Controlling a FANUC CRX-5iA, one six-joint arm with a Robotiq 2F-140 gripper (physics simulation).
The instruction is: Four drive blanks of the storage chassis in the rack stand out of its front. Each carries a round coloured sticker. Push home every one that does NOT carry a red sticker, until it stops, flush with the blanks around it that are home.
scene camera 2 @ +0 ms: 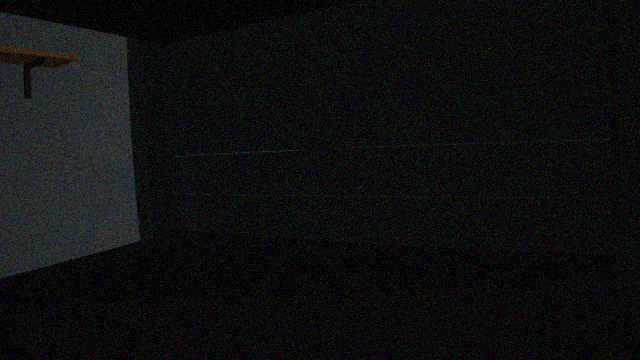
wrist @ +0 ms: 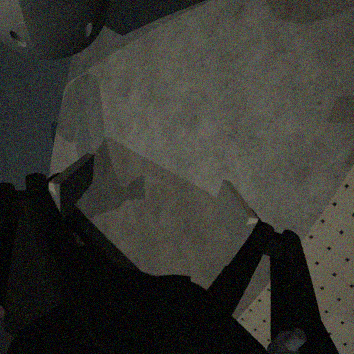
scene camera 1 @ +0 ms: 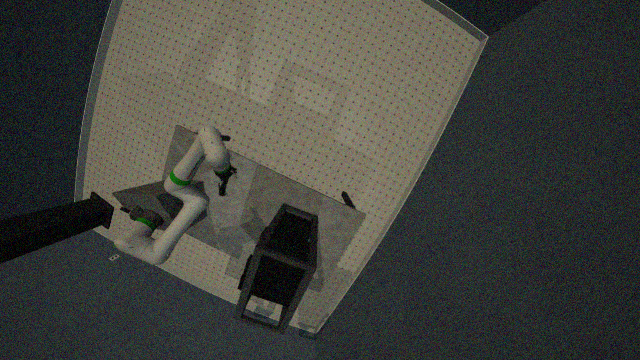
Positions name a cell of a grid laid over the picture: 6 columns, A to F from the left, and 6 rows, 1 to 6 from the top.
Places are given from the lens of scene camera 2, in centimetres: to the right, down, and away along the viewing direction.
dark rack (scene camera 2: E5): 16, 5, 32
